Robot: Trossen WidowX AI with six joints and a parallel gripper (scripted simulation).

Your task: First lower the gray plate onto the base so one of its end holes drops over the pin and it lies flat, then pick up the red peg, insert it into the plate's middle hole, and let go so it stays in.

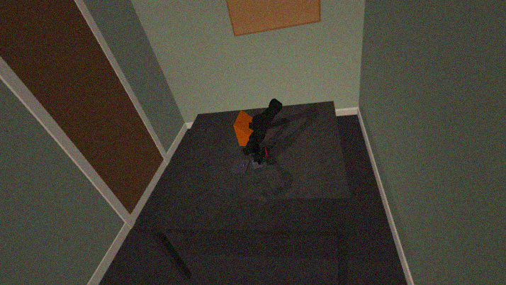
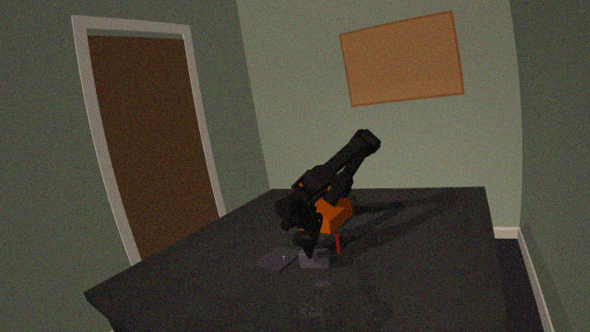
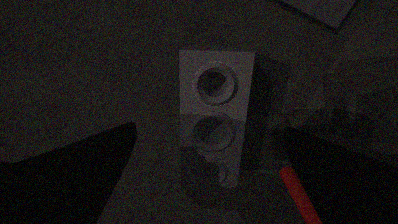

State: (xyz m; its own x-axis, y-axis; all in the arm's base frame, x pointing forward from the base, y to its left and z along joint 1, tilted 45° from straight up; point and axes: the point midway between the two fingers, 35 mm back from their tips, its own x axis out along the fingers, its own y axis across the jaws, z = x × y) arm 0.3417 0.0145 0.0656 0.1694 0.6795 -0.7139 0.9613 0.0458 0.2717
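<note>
Now: gripper tip 2 cm above the gray plate. Round my gripper tip: red peg 9 cm behind, 5 cm to the left, 1 cm below; dark base 13 cm to the right, 4 cm below, 1 cm behind.
</note>
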